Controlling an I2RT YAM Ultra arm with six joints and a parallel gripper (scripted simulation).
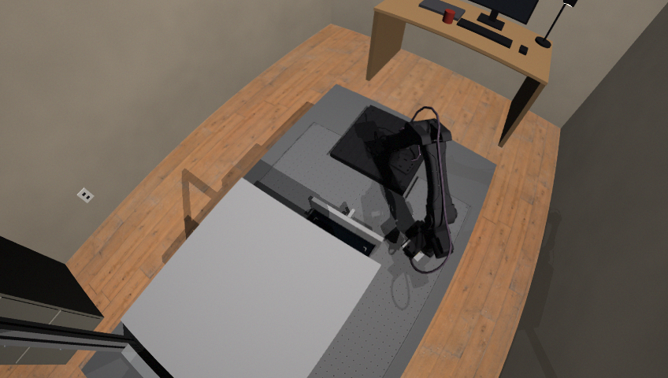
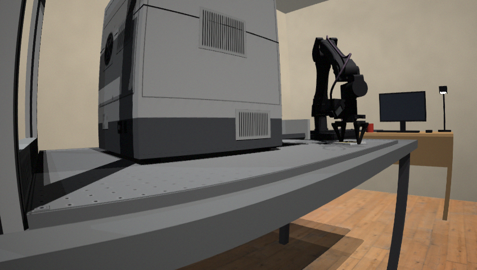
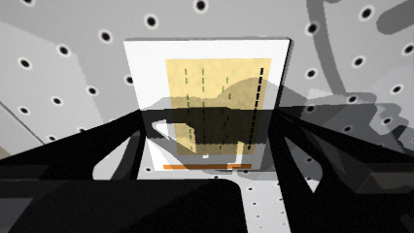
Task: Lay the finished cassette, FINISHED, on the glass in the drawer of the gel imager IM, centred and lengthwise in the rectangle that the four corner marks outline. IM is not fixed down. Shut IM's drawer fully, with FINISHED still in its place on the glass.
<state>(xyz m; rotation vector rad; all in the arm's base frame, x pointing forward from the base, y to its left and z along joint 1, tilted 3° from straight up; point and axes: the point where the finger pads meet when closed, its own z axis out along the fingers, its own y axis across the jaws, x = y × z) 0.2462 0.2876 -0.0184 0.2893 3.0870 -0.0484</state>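
Now: the drawer 240 mm to the right of my hand, 220 mm ahead of it and 40 mm above it. Round my hand: finished cassette (right at my hand).
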